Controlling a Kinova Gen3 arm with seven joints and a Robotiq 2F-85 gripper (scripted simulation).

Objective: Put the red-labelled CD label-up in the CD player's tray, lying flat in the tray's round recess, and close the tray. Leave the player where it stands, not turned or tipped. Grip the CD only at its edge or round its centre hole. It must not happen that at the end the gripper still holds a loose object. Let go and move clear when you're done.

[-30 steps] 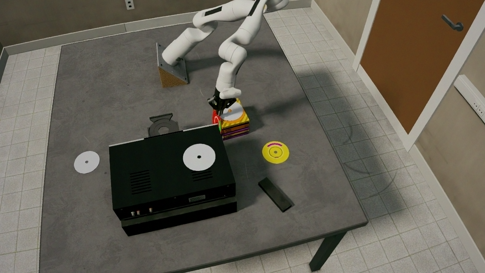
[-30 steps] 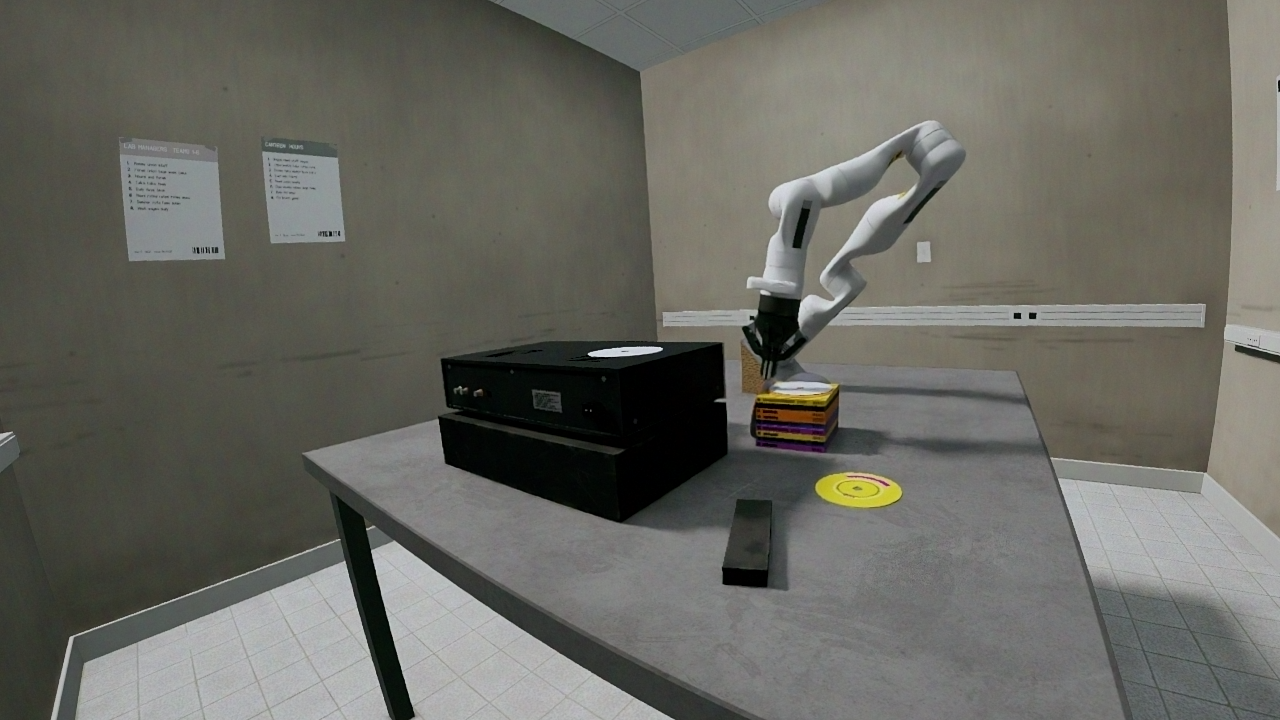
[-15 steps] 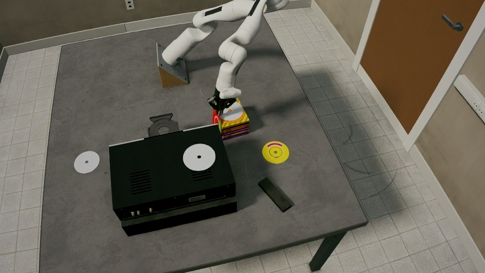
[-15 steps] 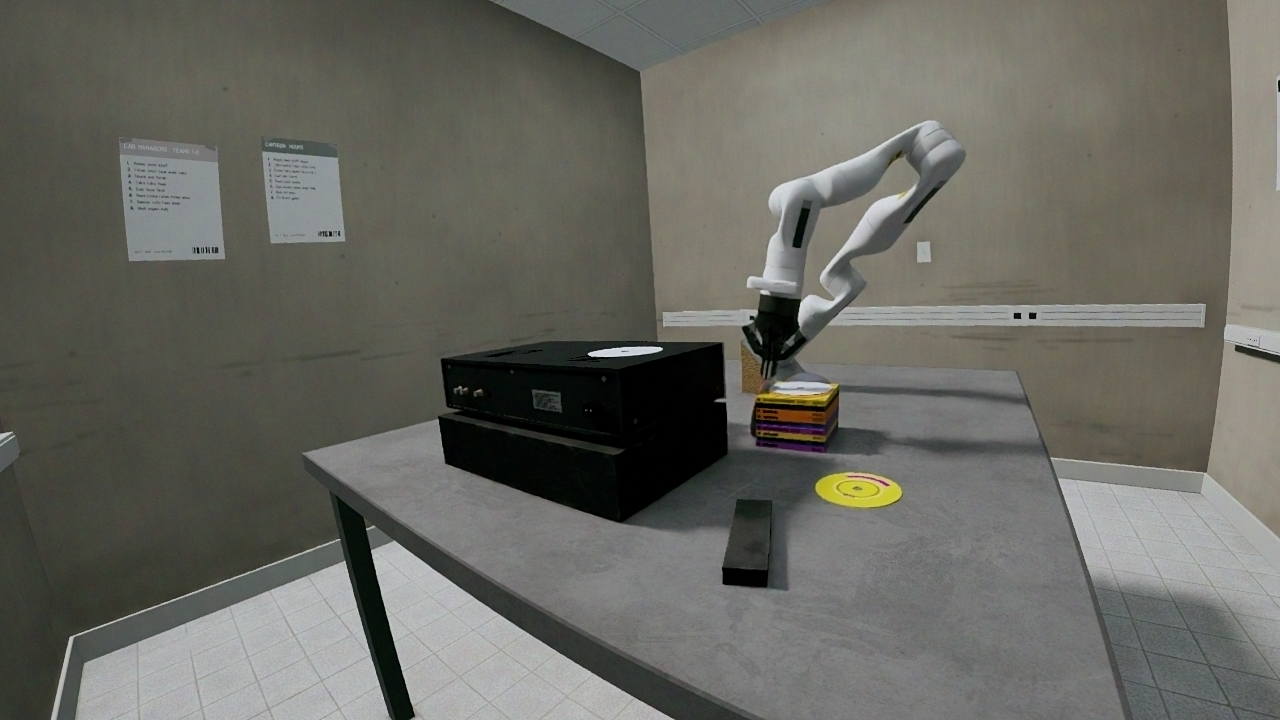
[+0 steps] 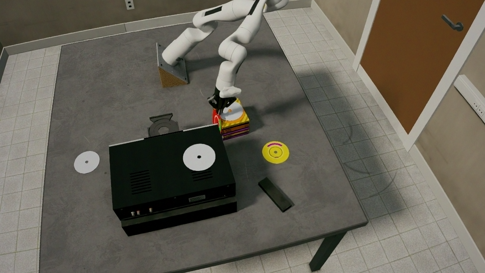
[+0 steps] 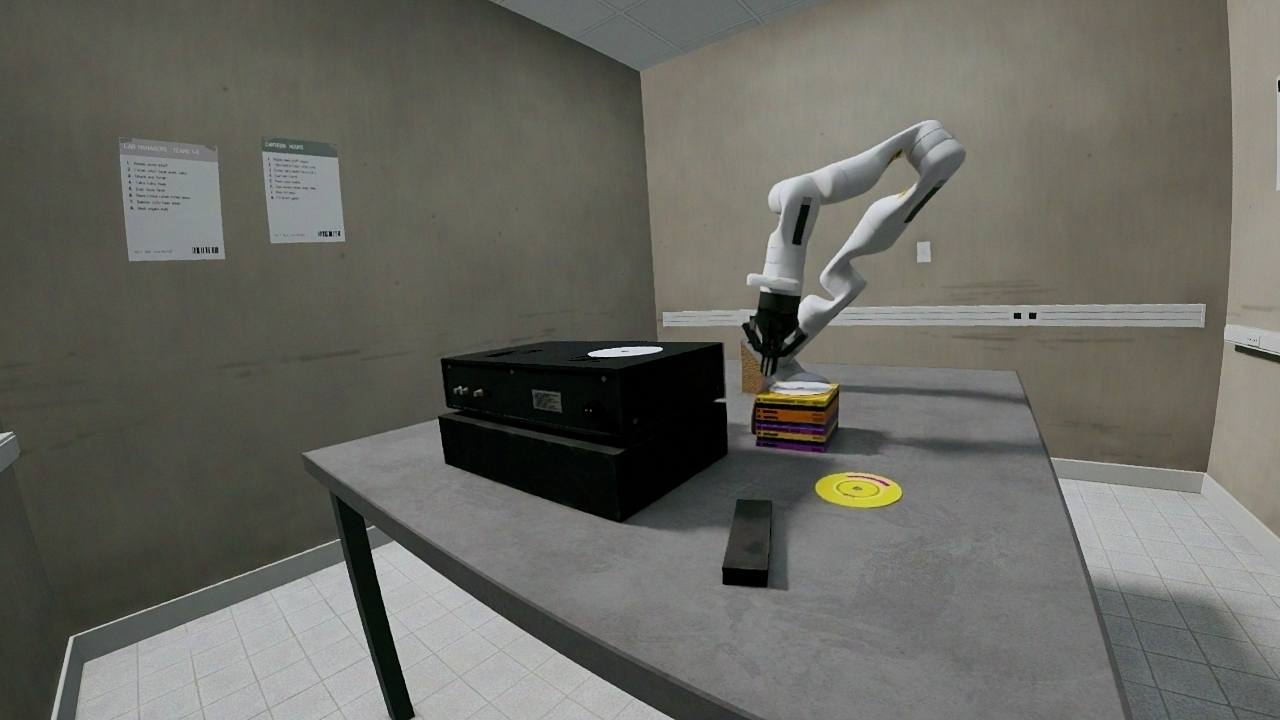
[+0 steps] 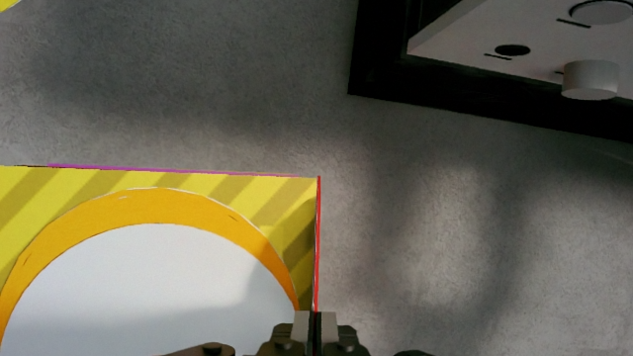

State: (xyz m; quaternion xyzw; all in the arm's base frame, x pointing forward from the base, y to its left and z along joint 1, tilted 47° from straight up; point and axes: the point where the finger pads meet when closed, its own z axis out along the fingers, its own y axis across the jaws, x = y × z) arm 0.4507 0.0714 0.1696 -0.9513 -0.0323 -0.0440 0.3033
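Right now the white disc is 30 mm behind my hand, 50 mm to the left of it and 40 mm below it. Round my hand: black bar 380 mm ahead, 140 mm to the left, 130 mm below.
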